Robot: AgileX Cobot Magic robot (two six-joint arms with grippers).
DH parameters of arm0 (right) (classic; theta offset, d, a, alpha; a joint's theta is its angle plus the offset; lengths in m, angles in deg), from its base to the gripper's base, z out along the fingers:
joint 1: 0 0.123 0 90
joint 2: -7.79 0 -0.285 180
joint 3: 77.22 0 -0.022 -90
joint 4: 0 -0.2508 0 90
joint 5: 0 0 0.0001 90
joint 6: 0 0.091 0 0
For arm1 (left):
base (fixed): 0 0 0 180
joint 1: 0 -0.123 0 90
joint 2: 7.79 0 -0.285 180
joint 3: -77.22 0 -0.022 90
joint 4: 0 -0.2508 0 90
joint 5: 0 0 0.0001 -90
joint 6: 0 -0.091 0 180
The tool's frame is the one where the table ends.
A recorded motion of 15 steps. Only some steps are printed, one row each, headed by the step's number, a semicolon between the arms.
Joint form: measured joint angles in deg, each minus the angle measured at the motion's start. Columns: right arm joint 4, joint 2, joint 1, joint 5, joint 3, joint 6; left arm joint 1, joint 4, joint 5, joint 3, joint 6, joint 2.
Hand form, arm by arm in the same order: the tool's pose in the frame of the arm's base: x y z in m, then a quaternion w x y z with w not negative. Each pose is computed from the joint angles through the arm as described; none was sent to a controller.
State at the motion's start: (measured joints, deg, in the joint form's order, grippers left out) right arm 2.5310 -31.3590 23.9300 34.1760 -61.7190 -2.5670; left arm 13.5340 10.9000 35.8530 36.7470 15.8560 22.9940
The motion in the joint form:
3: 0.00 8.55 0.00 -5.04 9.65 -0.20; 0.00 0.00 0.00 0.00 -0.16 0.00
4: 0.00 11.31 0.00 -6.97 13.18 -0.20; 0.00 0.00 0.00 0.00 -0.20 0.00
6: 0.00 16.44 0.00 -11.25 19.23 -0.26; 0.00 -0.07 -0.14 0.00 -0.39 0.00
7: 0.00 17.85 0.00 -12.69 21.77 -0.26; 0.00 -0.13 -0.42 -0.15 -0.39 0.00
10: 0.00 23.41 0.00 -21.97 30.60 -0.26; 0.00 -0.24 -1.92 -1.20 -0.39 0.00
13: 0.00 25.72 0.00 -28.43 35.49 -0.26; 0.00 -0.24 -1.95 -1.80 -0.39 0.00
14: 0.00 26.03 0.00 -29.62 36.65 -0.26; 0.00 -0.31 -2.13 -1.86 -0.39 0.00
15: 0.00 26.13 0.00 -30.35 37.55 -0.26; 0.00 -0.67 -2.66 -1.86 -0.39 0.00
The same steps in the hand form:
3: 0.0376 0.0145 0.4355 0.72917 -0.16071 0.65529 0.11435; 0.0679 -0.0267 0.3443 0.54940 -0.04398 0.80010 -0.23677
4: 0.0332 0.0127 0.4227 0.73582 -0.15947 0.64787 0.11572; 0.0679 -0.0267 0.3443 0.54948 -0.04370 0.80012 -0.23658
6: 0.0247 0.0093 0.4017 0.75475 -0.15563 0.62605 0.11913; 0.0679 -0.0266 0.3445 0.55101 -0.04229 0.79952 -0.23532
7: 0.0249 0.0095 0.3917 0.75643 -0.15561 0.62393 0.11960; 0.0683 -0.0266 0.3441 0.55207 -0.04245 0.79888 -0.23497
10: 0.0222 0.0089 0.3630 0.78837 -0.14831 0.58351 0.12646; 0.0704 -0.0266 0.3405 0.55555 -0.04408 0.79659 -0.23425
13: 0.0231 0.0098 0.3481 0.80781 -0.14348 0.55652 0.13089; 0.0711 -0.0268 0.3372 0.55174 -0.04461 0.79954 -0.23309
14: 0.0243 0.0104 0.3439 0.80945 -0.14325 0.55408 0.13139; 0.0713 -0.0267 0.3371 0.55275 -0.04458 0.79896 -0.23269
15: 0.0258 0.0112 0.3402 0.80908 -0.14362 0.55451 0.13147; 0.0717 -0.0264 0.3379 0.55726 -0.04387 0.79645 -0.23067

